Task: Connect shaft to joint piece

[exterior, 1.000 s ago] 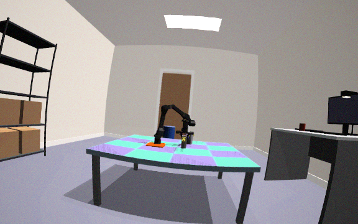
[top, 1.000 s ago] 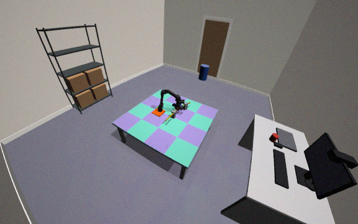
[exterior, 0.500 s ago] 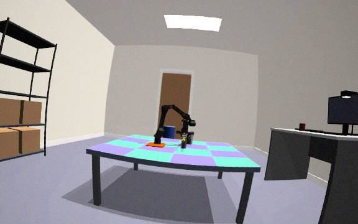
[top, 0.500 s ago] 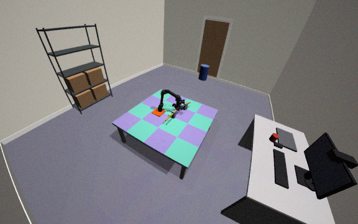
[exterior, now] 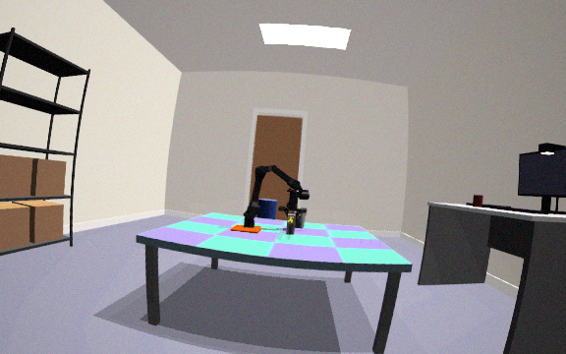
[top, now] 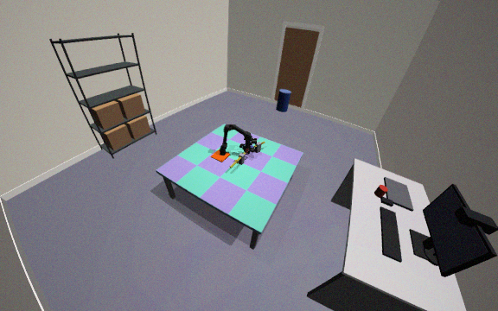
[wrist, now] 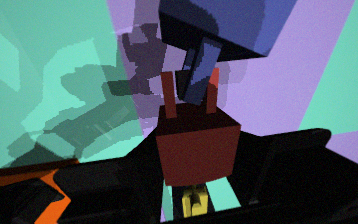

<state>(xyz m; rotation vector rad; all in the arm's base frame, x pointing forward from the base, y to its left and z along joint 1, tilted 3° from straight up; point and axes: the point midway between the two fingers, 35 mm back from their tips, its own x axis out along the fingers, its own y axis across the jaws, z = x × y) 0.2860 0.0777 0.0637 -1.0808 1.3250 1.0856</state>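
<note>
The red square joint piece is 40 mm above my gripper tip and 20 mm to the left of it.
</note>
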